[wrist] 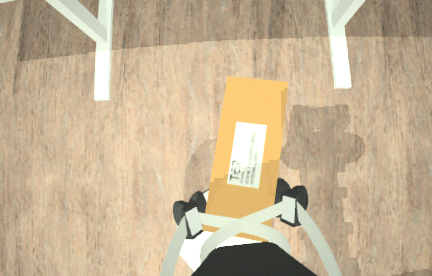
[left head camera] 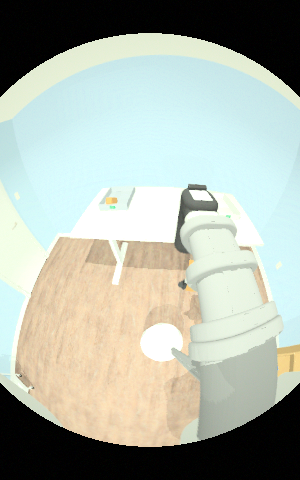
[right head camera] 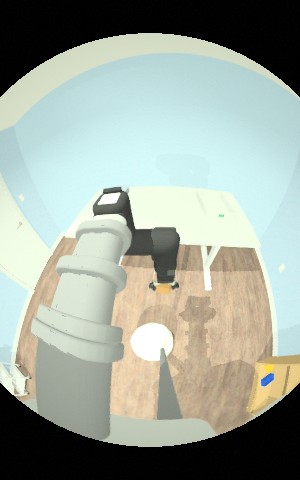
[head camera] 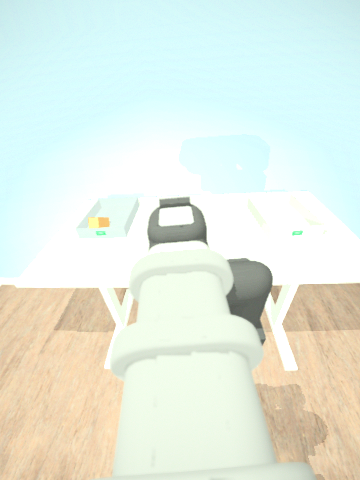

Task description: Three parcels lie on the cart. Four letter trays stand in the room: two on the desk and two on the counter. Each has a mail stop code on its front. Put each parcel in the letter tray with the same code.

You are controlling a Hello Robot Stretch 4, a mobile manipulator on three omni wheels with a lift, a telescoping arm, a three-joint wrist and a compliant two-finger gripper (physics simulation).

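Places are measured from the robot's base along level axes (x ahead, y left, z up), in centimetres.
Pixels of known places: gripper, fingertip midpoint: (wrist: 239, 200) (right head camera: 163, 287); robot's base, origin of the base link: (left head camera: 160, 341) (right head camera: 152, 340).
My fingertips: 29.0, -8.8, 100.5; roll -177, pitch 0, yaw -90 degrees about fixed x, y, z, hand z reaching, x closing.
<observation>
Ahead of a thing's pixels: the offset from my fingertips to its top centre, as dx, dy, dz. Level surfaces: height alone.
My gripper (wrist: 239, 200) (right head camera: 163, 286) is shut on an orange parcel @(+3.9, -1.3, +5.4) (wrist: 256, 102) with a white label reading T67. The parcel points away from the fingers over the floor, in front of the desk. The white desk @(dz -8.3) (head camera: 75, 265) (left head camera: 125, 225) (right head camera: 165, 206) stands against the wall. A grey letter tray @(+84.6, +46.4, -2.0) (head camera: 120, 210) (left head camera: 124, 197) stands at its left with an orange parcel (head camera: 98, 222) (left head camera: 111, 200) inside. A pale letter tray @(+71.1, -45.6, -2.0) (head camera: 280, 215) (right head camera: 210, 204) stands at its right. Both have green code labels, too small to read. The counter trays do not show.
My arm (head camera: 185, 400) reaches toward the desk and hides part of its middle. Desk legs (wrist: 102, 75) (wrist: 342, 65) stand on the wood floor. A wooden bookshelf (right head camera: 254, 392) stands at the lower right, holding a blue item (right head camera: 267, 380). Part of a white frame shows at the lower left of the right head view.
</observation>
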